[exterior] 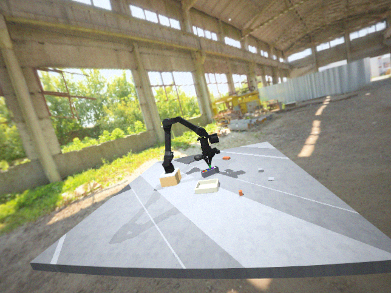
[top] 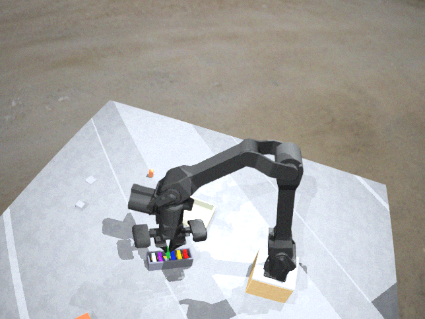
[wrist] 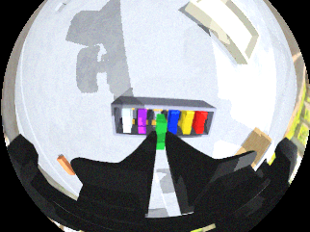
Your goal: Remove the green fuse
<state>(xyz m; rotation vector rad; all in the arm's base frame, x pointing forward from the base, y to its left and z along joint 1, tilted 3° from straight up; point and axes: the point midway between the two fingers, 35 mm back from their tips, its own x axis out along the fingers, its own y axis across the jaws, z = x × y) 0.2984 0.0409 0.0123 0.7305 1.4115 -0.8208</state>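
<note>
My gripper tip is now 210 mm to the left of the cream tray and 60 mm above it. Also, from my gripper tip: green fuse 10 mm below.
</note>
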